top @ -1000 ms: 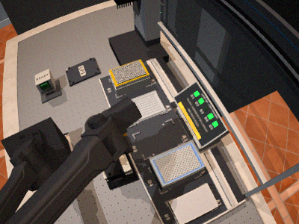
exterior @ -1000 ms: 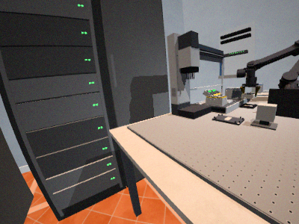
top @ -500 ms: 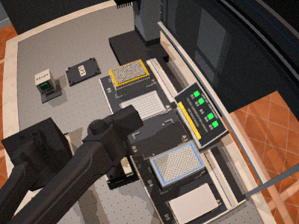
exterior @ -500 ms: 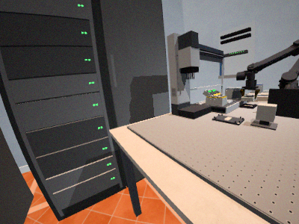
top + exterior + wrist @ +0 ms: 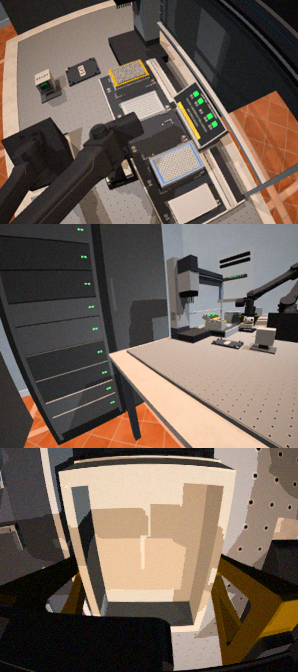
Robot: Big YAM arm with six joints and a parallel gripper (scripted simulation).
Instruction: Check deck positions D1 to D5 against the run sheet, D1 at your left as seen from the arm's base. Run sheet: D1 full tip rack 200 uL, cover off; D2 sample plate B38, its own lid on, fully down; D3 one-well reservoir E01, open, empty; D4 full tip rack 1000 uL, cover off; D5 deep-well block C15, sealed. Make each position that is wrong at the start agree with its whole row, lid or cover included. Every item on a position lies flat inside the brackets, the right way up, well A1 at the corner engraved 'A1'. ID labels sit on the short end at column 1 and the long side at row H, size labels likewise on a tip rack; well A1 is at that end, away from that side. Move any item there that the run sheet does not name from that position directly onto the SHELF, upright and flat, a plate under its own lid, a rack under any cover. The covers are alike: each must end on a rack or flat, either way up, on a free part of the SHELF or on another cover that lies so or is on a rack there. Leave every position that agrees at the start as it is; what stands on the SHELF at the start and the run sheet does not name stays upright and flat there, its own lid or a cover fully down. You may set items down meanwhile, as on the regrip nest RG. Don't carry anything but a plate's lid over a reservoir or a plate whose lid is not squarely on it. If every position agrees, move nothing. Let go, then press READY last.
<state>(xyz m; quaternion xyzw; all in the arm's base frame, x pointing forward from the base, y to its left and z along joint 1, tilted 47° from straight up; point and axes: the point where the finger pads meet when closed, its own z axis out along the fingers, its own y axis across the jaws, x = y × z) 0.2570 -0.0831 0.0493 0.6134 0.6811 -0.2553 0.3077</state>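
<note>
Now: the black regrip nest 5 cm below my hand. Round my hand: one-well reservoir: 1 cm below; sealed block: 22 cm to the right, 18 cm ahead, 1 cm above; blue-framed tip rack: 17 cm ahead, 9 cm to the right, 6 cm above.
</note>
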